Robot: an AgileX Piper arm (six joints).
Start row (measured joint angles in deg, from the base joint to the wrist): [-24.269, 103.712, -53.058, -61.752, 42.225, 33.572]
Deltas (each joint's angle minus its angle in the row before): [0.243, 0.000, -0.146, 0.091, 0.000, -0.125]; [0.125, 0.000, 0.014, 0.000, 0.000, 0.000]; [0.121, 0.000, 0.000, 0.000, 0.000, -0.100]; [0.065, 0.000, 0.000, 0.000, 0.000, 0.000]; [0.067, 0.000, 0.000, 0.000, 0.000, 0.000]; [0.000, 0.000, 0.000, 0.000, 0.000, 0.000]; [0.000, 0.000, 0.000, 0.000, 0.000, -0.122]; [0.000, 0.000, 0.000, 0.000, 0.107, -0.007]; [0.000, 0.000, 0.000, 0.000, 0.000, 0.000]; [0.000, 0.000, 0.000, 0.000, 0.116, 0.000]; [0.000, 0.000, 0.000, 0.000, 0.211, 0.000]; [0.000, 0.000, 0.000, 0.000, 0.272, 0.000]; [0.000, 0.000, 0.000, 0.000, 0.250, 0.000]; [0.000, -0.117, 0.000, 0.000, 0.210, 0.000]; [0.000, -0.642, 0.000, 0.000, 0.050, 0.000]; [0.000, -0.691, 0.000, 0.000, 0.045, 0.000]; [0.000, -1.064, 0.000, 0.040, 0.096, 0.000]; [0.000, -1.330, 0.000, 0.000, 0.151, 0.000]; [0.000, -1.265, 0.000, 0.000, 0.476, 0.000]
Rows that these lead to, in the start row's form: [-24.026, 103.712, -53.204, -61.661, 42.225, 33.447]; [-23.901, 103.712, -53.190, -61.661, 42.225, 33.447]; [-23.780, 103.712, -53.190, -61.661, 42.225, 33.347]; [-23.715, 103.712, -53.190, -61.661, 42.225, 33.347]; [-23.648, 103.712, -53.190, -61.661, 42.225, 33.347]; [-23.648, 103.712, -53.190, -61.661, 42.225, 33.347]; [-23.648, 103.712, -53.190, -61.661, 42.225, 33.225]; [-23.648, 103.712, -53.190, -61.661, 42.332, 33.218]; [-23.648, 103.712, -53.190, -61.661, 42.332, 33.218]; [-23.648, 103.712, -53.190, -61.661, 42.448, 33.218]; [-23.648, 103.712, -53.190, -61.661, 42.659, 33.218]; [-23.648, 103.712, -53.190, -61.661, 42.931, 33.218]; [-23.648, 103.712, -53.190, -61.661, 43.181, 33.218]; [-23.648, 103.595, -53.190, -61.661, 43.391, 33.218]; [-23.648, 102.953, -53.190, -61.661, 43.441, 33.218]; [-23.648, 102.262, -53.190, -61.661, 43.486, 33.218]; [-23.648, 101.198, -53.190, -61.621, 43.582, 33.218]; [-23.648, 99.868, -53.190, -61.621, 43.733, 33.218]; [-23.648, 98.603, -53.190, -61.621, 44.209, 33.218]
